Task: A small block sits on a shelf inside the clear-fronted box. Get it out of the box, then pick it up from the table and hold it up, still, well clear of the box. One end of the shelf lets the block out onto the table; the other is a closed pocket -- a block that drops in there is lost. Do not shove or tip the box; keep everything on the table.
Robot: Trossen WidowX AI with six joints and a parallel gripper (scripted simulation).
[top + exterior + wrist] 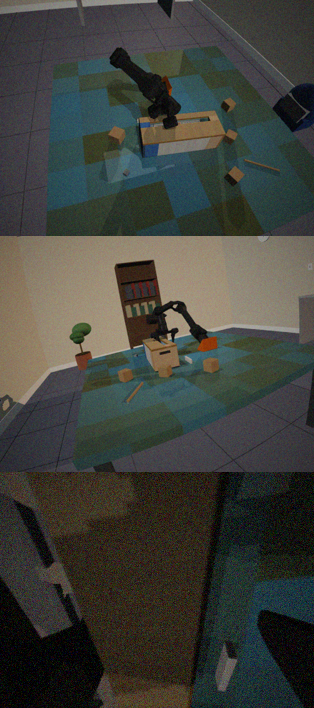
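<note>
The tan block lies 5 cm ahead of my gripper tip and 2 cm to the left of it. Round my gripper tip: thin wooden stick: 26 cm ahead, 42 cm to the left, 8 cm below; grey block: 22 cm ahead, 23 cm to the right, 8 cm below; box: 3 cm ahead, 3 cm to the left, 2 cm below.
</note>
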